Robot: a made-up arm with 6 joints. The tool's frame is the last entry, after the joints. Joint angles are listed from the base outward.
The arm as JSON. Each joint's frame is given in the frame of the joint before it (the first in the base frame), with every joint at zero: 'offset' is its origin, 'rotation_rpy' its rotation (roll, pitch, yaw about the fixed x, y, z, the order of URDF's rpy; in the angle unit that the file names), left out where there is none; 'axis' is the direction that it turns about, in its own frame. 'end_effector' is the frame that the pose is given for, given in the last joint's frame.
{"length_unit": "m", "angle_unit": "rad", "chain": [
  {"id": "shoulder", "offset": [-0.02, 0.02, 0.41], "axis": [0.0, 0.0, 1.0]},
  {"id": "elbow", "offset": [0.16, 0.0, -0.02], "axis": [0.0, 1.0, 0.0]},
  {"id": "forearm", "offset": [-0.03, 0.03, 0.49], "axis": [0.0, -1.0, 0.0]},
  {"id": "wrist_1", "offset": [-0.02, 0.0, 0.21], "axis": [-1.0, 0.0, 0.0]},
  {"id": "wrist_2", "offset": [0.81, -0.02, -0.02], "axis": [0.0, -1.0, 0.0]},
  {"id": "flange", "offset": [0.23, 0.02, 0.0], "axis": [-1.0, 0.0, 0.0]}
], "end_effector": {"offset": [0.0, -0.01, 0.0]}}
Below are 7 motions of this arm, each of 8 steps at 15 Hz.
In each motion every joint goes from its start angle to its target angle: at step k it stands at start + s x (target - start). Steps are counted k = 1, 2, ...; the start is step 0. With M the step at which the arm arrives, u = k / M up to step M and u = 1 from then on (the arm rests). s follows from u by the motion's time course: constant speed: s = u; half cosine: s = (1 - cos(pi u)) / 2; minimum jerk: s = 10 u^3 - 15 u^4 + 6 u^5.
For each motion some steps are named. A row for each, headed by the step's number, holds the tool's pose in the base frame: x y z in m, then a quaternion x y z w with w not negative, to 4 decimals.
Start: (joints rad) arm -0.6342 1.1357 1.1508 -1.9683 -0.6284 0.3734
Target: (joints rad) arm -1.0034 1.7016 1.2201 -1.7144 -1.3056 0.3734
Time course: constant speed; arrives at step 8
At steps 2, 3, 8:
2: 1.3095 -0.8871 0.7161 0.6846 -0.0479 0.0642 0.7245
3: 1.2792 -0.9403 0.6231 0.6899 -0.0208 0.0640 0.7208
8: 1.0220 -1.1129 0.1690 0.7441 0.0994 0.0882 0.6547

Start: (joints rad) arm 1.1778 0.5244 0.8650 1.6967 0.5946 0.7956
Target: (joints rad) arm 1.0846 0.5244 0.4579 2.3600 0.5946 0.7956
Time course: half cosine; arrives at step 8
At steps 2, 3, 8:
2: 0.3484 1.2381 1.2839 -0.6172 -0.7548 0.1304 0.1800
3: 0.3817 1.2593 1.2127 -0.6452 -0.7399 0.1438 0.1247
8: 0.5143 1.2788 0.8975 0.7053 0.6677 -0.2041 0.1227

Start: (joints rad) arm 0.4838 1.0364 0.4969 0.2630 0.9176 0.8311
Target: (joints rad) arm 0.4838 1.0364 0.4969 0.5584 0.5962 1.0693
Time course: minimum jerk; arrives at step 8
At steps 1, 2, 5, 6, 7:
1: 1.3217 0.8013 0.5097 -0.4231 -0.3144 0.2099 0.8235
2: 1.3219 0.8051 0.5031 -0.4440 -0.3094 0.2174 0.8123
5: 1.3227 0.8225 0.4537 -0.5868 -0.2757 0.2639 0.7142
6: 1.3229 0.8242 0.4397 -0.6240 -0.2667 0.2743 0.6814
7: 1.3230 0.8246 0.4327 -0.6424 -0.2621 0.2792 0.6638

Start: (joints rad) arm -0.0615 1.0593 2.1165 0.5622 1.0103 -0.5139
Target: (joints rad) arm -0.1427 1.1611 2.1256 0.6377 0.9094 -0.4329
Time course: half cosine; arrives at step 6
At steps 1, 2, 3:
1: 0.7045 0.0864 1.6281 -0.1725 -0.7916 0.1817 0.5573
2: 0.7311 0.0742 1.6191 -0.1852 -0.7813 0.1681 0.5718
3: 0.7669 0.0562 1.6059 -0.2027 -0.7665 0.1494 0.5908

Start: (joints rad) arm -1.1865 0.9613 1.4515 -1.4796 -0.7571 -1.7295
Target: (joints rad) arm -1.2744 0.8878 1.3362 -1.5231 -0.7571 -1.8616
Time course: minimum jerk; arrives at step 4
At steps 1, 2, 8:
1: 0.6529 -1.1028 1.3149 0.9599 -0.2117 0.1184 0.1405
2: 0.6133 -1.1249 1.3167 0.9610 -0.2232 0.1243 0.1061
8: 0.5621 -1.1503 1.3185 0.9601 -0.2376 0.1332 0.0627

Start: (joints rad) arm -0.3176 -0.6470 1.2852 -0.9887 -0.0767 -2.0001
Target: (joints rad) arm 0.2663 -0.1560 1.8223 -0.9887 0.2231 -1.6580
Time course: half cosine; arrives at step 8
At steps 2, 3, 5, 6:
2: -0.6659 0.2372 1.6667 0.5565 -0.1406 0.8024 0.1633
3: -0.6647 0.1630 1.6830 0.5462 -0.1483 0.8152 0.1228
5: -0.6235 -0.0011 1.7083 0.5311 -0.1714 0.8296 0.0213
6: -0.5916 -0.0628 1.7132 -0.5288 0.1824 -0.8286 0.0234

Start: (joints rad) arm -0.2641 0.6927 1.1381 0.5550 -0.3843 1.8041
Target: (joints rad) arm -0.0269 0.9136 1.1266 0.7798 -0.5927 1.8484
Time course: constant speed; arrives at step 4
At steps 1, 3, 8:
1: 1.2998 -0.2850 1.2592 -0.9050 0.2029 -0.0932 0.3621
3: 1.4075 -0.1577 1.1054 -0.9250 0.2274 0.0019 0.3043
8: 1.4483 -0.0864 1.0273 -0.9325 0.2367 0.0459 0.2688

